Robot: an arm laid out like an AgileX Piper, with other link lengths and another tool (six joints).
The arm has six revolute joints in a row. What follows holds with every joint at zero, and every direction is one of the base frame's.
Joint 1 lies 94.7 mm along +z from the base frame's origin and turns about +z.
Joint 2 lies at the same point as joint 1 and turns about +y.
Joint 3 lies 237.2 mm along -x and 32.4 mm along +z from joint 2 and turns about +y.
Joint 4 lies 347.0 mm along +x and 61.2 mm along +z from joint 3 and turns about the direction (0.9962, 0, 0.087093).
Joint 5 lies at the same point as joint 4 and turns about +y.
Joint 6 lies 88.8 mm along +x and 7.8 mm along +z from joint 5 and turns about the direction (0.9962, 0, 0.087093).
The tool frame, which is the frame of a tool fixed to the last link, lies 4.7 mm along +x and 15.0 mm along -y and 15.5 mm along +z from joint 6; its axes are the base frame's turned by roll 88.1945, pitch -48.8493 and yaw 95.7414 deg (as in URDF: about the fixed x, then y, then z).
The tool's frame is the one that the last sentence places.
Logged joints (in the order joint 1, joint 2, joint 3, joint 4, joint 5, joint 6), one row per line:
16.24 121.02 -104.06 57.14 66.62 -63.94
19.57 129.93 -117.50 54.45 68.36 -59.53
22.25 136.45 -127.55 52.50 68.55 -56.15
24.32 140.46 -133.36 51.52 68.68 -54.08
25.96 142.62 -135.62 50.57 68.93 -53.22
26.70 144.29 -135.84 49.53 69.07 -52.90
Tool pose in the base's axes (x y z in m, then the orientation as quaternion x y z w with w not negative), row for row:
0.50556 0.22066 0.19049 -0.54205 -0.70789 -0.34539 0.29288
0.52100 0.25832 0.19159 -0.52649 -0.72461 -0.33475 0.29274
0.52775 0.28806 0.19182 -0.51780 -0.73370 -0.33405 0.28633
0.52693 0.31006 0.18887 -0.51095 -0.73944 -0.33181 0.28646
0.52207 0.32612 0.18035 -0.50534 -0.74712 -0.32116 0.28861
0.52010 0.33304 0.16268 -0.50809 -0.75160 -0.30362 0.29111
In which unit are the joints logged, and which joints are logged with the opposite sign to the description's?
The joints are logged in degrees. Opposite sign: none.
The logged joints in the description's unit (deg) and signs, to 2 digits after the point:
16.24 121.02 -104.06 57.14 66.62 -63.94
19.57 129.93 -117.50 54.45 68.36 -59.53
22.25 136.45 -127.55 52.50 68.55 -56.15
24.32 140.46 -133.36 51.52 68.68 -54.08
25.96 142.62 -135.62 50.57 68.93 -53.22
26.70 144.29 -135.84 49.53 69.07 -52.90

